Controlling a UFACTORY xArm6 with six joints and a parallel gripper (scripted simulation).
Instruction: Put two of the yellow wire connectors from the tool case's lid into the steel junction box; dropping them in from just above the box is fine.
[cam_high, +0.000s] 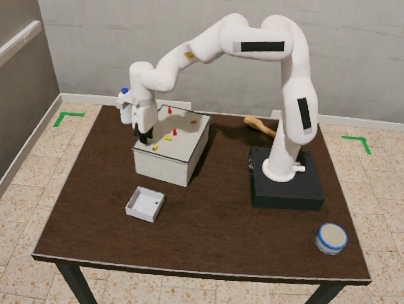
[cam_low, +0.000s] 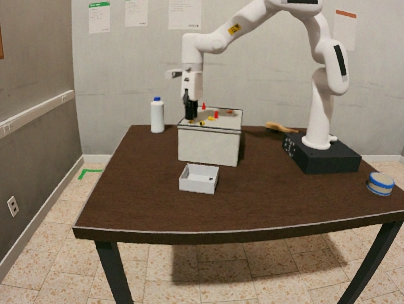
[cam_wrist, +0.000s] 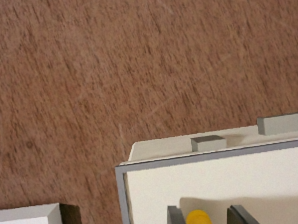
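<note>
My hand is 100 mm past the red wire connector, 60 mm to the left of it and 20 mm above it. Round my hand: tool case (90 mm behind, 80 mm to the right, 70 mm below); orange wire connector (170 mm behind, 150 mm to the right, 30 mm below); wooden brush (480 mm behind, 300 mm to the right, 150 mm below).
</note>
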